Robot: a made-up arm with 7 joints. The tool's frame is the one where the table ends. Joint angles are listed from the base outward.
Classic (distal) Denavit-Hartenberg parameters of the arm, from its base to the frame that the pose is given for. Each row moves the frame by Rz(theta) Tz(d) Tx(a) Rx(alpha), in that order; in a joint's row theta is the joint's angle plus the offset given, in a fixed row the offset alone. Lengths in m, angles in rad.
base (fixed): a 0; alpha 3.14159; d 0; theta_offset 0
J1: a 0; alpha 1.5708; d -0.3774; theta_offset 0
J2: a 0; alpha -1.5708; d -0.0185; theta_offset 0
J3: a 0; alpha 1.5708; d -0.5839; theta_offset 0
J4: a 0; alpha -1.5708; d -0.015; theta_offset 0
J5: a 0; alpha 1.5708; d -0.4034; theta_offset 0
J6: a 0; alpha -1.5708; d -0.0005; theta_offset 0
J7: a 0; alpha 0; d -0.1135; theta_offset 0
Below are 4 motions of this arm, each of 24 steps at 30 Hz.
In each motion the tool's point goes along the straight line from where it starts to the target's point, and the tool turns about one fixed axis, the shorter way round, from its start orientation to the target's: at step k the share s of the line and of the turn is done. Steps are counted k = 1, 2, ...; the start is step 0. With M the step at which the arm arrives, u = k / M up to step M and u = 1 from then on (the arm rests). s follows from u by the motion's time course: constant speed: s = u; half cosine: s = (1 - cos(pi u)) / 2; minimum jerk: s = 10 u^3 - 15 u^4 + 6 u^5.
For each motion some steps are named. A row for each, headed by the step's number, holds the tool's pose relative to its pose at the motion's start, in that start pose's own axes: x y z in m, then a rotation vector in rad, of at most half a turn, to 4 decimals.
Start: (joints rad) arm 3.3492 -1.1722 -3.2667 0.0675 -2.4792 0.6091 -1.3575
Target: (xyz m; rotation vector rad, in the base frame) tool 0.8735 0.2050 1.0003 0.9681 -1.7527 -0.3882
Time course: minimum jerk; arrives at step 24
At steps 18, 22, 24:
18: -0.0825 0.3537 -0.1142 -0.2568 0.2645 -0.1906
22: -0.0916 0.3925 -0.1267 -0.2850 0.2935 -0.2116
24: -0.0920 0.3946 -0.1274 -0.2865 0.2950 -0.2126

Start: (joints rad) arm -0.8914 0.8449 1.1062 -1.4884 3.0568 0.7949 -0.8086
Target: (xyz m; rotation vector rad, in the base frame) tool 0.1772 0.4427 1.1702 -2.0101 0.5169 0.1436
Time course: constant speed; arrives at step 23
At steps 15, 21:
15: 0.0501 -0.1320 0.2375 -0.4843 -0.7518 0.0793
21: 0.0702 -0.1848 0.3325 -0.6780 -1.0525 0.1111

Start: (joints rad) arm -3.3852 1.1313 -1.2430 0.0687 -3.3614 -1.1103 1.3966
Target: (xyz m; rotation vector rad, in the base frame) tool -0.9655 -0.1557 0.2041 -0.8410 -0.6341 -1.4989
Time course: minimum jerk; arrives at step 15
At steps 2, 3, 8, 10, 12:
2: -0.0110 0.0009 0.0039 0.0022 0.0131 -0.0028
3: -0.0333 0.0028 0.0117 0.0067 0.0395 -0.0085
8: -0.3231 0.0273 0.1133 0.0648 0.3837 -0.0830
10: -0.4539 0.0383 0.1592 0.0910 0.5391 -0.1166
12: -0.5412 0.0457 0.1898 0.1085 0.6428 -0.1391

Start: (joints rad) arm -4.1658 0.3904 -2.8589 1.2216 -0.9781 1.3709 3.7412
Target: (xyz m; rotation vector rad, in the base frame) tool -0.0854 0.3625 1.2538 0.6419 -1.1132 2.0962
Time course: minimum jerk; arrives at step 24
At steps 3, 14, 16, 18, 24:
3: 0.0020 0.0023 -0.0043 0.0001 0.0059 0.0124
14: 0.0822 0.0932 -0.1737 0.0051 0.2403 0.5054
16: 0.0994 0.1127 -0.2101 0.0062 0.2906 0.6112
18: 0.1128 0.1278 -0.2384 0.0070 0.3297 0.6935
24: 0.1258 0.1426 -0.2659 0.0078 0.3678 0.7736

